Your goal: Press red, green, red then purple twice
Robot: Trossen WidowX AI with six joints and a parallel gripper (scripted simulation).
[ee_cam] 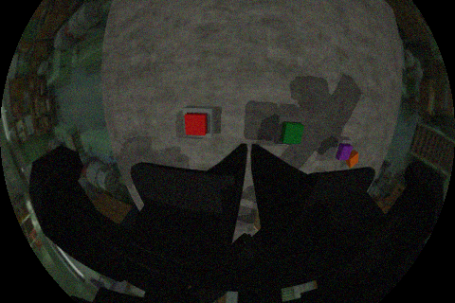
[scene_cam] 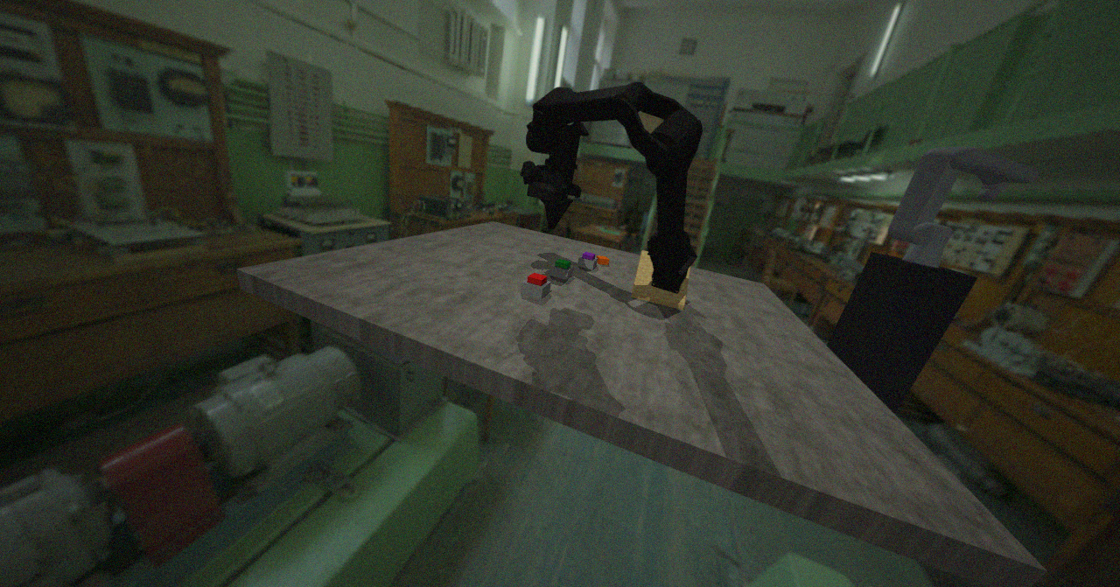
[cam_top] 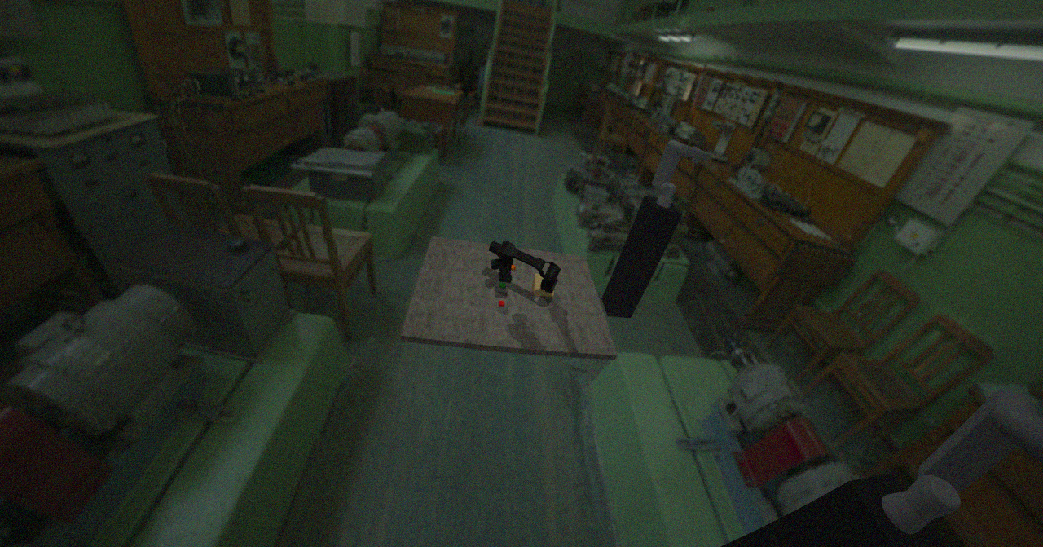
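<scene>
My gripper tip is 100 mm above the green button, 80 mm to the left of it and 20 mm past it. Also, from my gripper tip: orange block 300 mm to the right, 120 mm below, 80 mm behind; then purple button 230 mm to the right, 100 mm below, 50 mm behind; then red button 100 mm below, 70 mm to the left, 10 mm behind.
</scene>
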